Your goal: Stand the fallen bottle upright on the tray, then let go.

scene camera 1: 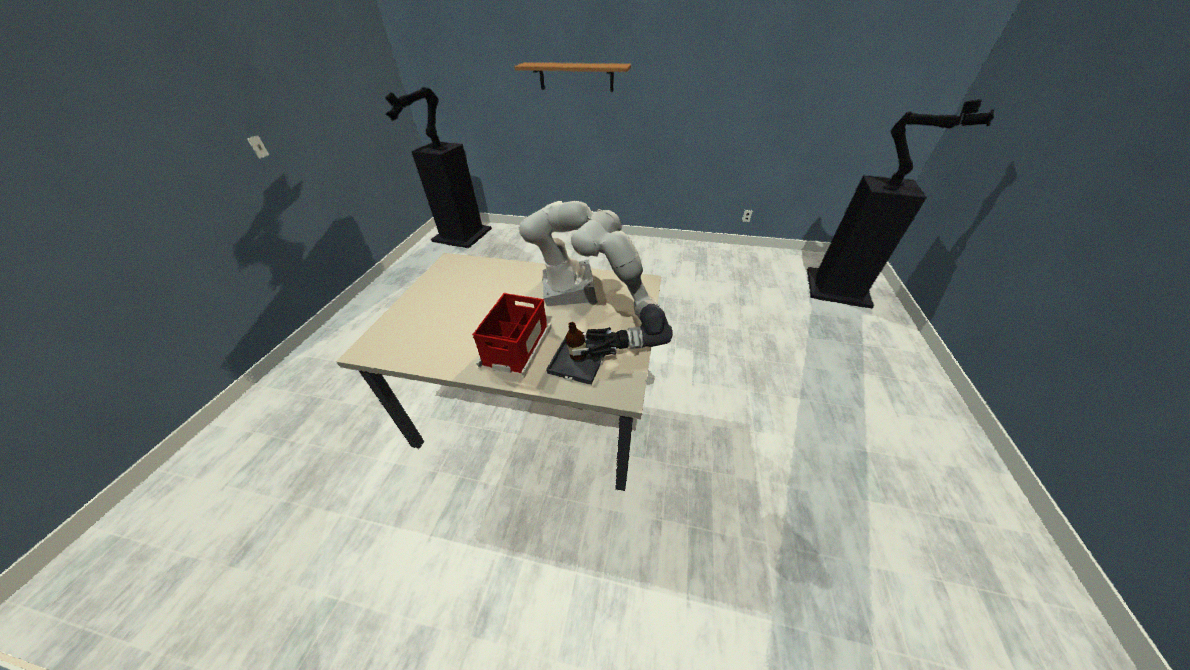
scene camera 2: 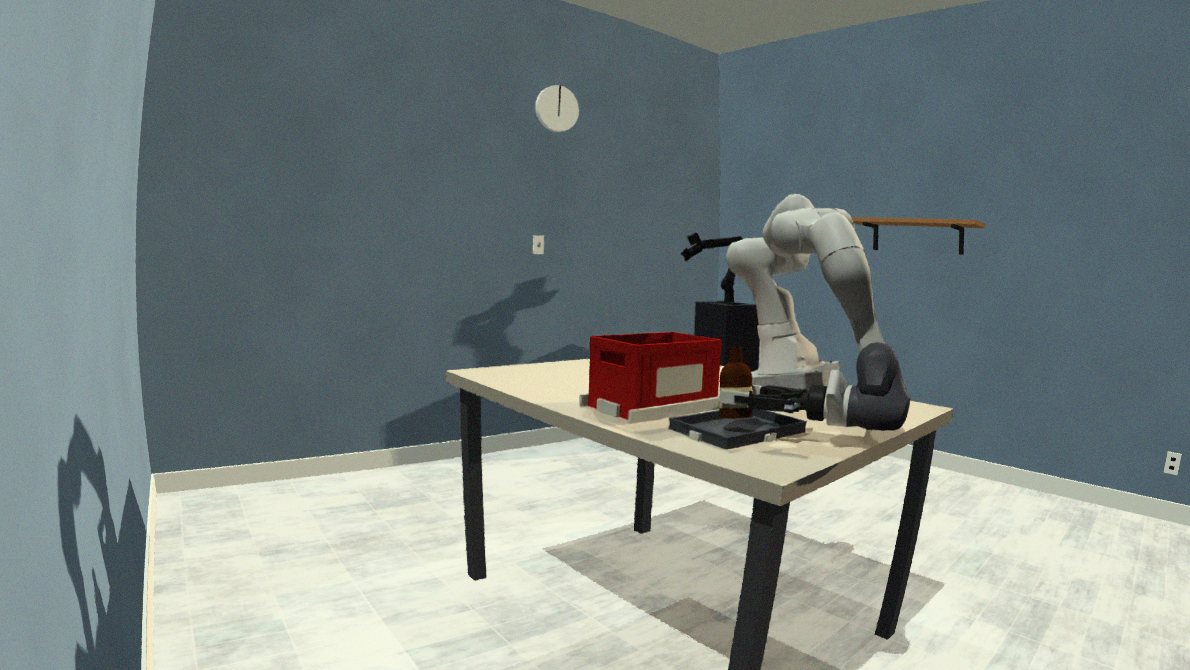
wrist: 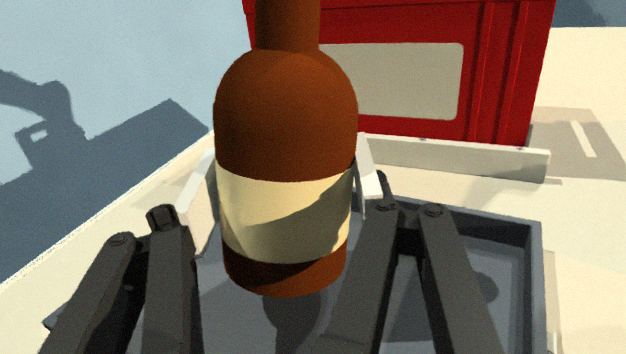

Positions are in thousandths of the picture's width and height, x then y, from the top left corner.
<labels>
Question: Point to a brown bottle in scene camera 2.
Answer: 619, 562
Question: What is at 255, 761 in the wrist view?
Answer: The gripper.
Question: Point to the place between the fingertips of the gripper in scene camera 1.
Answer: At 480, 516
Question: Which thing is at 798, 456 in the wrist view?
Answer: A pale rail.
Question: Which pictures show the gripper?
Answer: Scene camera 1, scene camera 2 and the wrist view: all of them.
</labels>
